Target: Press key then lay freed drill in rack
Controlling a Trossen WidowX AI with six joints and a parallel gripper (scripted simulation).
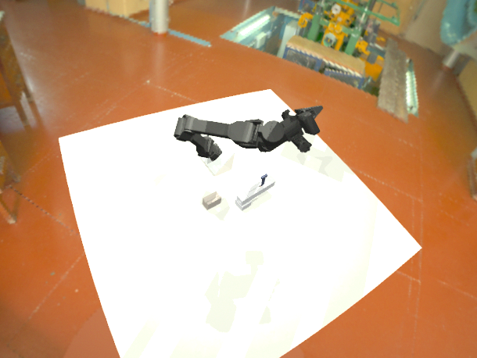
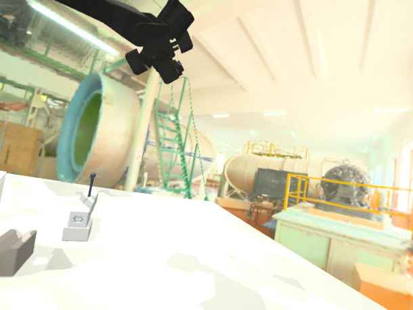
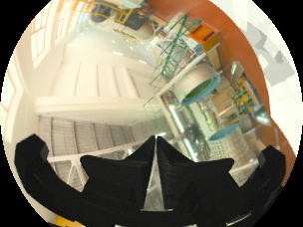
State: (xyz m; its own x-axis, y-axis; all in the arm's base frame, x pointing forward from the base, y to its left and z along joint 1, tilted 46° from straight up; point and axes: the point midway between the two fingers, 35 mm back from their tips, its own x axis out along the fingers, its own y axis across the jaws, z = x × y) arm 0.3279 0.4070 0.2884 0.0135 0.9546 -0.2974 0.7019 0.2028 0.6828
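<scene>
The small blue key lies 44 cm below my gripper tip, 10 cm behind it and 3 cm to the right of it. Also, from my gripper tip: drill 49 cm below, 10 cm behind, 8 cm to the right; then grey slotted rack 53 cm below, 23 cm to the right, 16 cm behind; then pale grey drill block 50 cm below, 10 cm behind, 6 cm to the right.
</scene>
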